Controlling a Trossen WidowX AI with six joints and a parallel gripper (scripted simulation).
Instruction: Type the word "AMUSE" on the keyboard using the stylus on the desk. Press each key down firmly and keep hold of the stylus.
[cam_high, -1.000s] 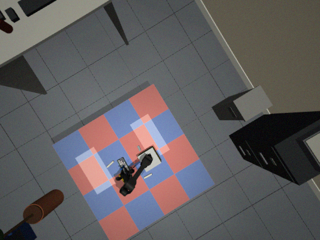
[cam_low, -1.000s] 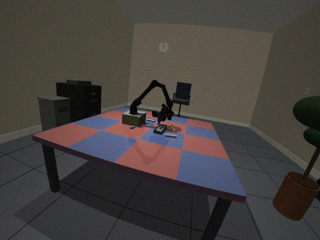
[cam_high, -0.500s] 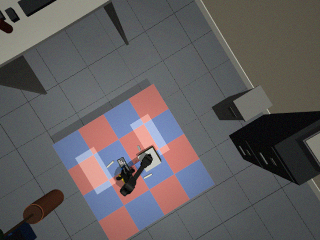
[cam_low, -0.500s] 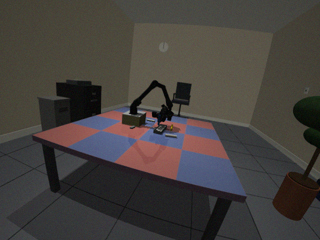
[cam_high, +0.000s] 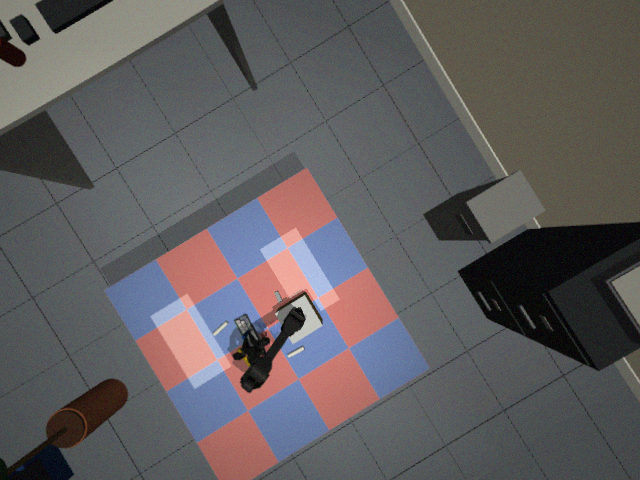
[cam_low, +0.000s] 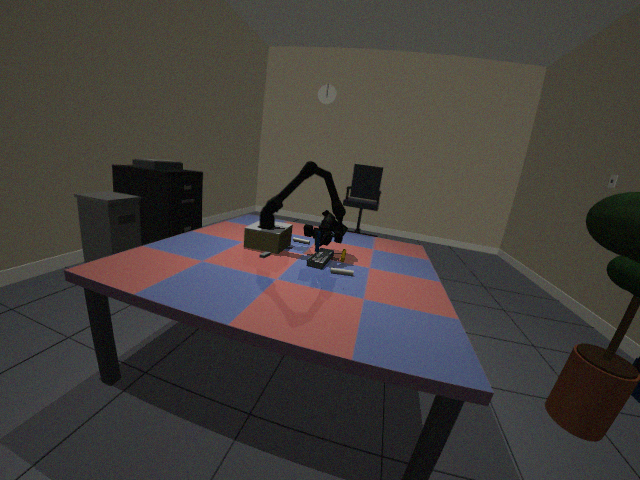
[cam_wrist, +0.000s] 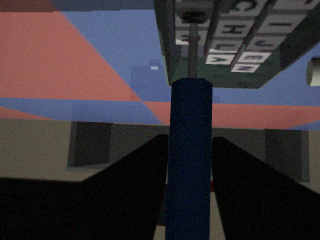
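The yellow bar lies 15 cm to the left of my gripper tip, 9 cm ahead of it and 6 cm below it. From my gripper tip the other things lie so: dark block (21 cm behind, 10 cm to the right, 7 cm below); then blue stylus (1 cm below).
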